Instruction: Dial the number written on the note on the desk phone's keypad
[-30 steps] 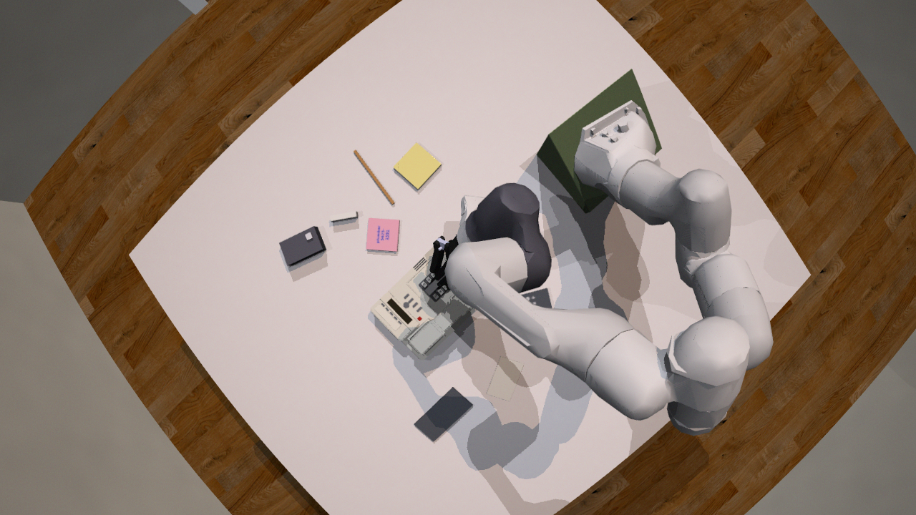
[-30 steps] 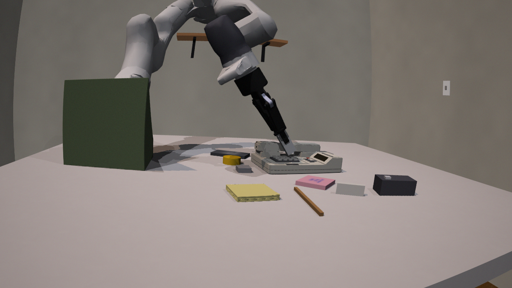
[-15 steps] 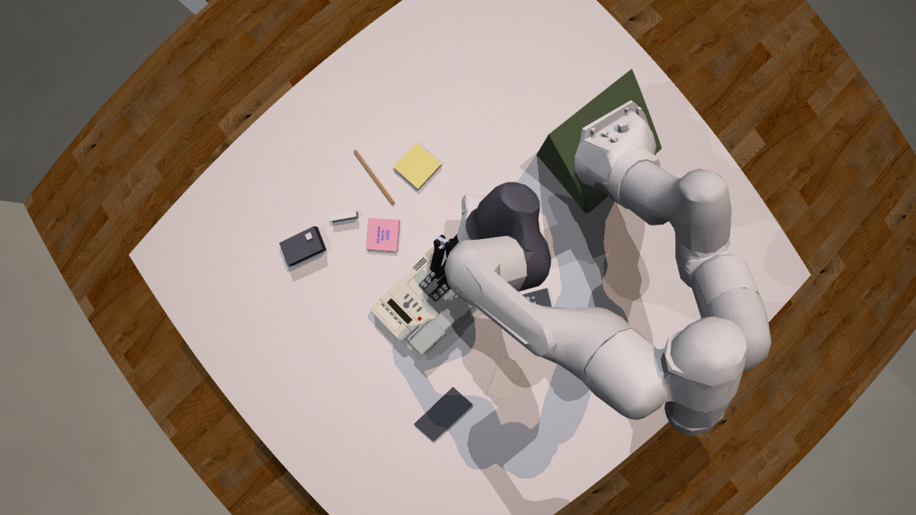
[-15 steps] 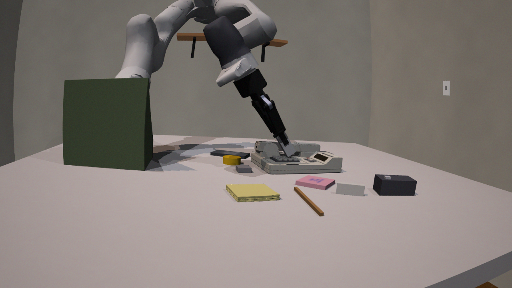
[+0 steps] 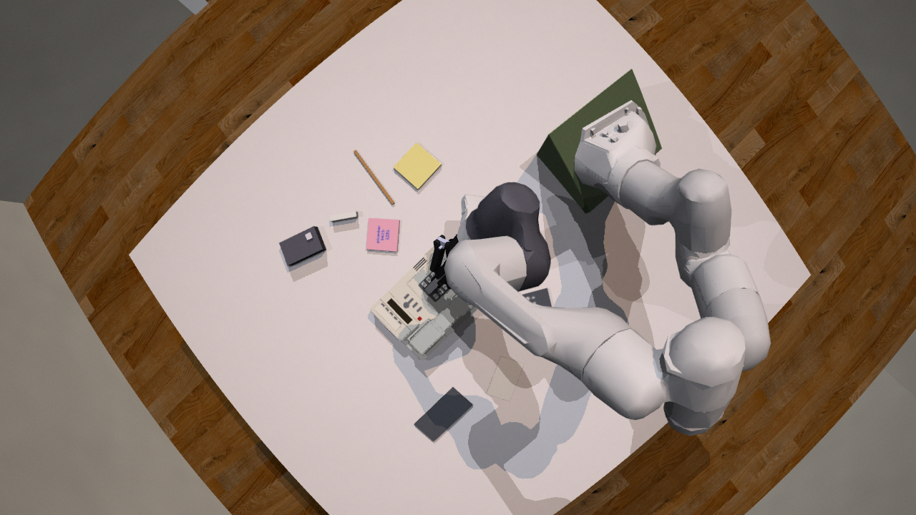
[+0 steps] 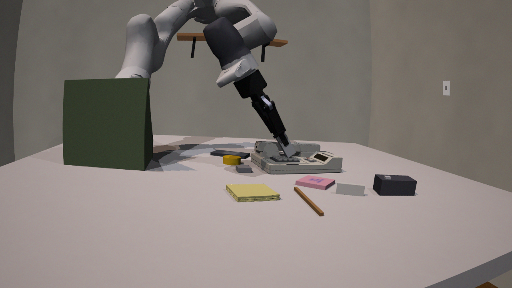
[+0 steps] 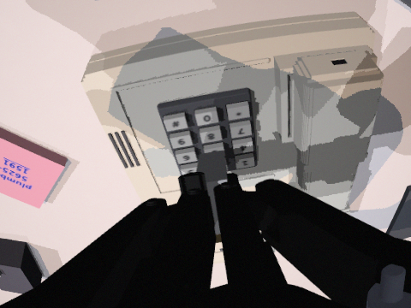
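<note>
The handset is 8 cm to the left of my hand, 4 cm ahead of it and 2 cm below it. Round my hand: pink note: 17 cm to the right, 6 cm below, 3 cm ahead; grey block: 12 cm behind, 6 cm below, 4 cm to the right; white block: 26 cm to the right, 7 cm ahead, 5 cm below.
</note>
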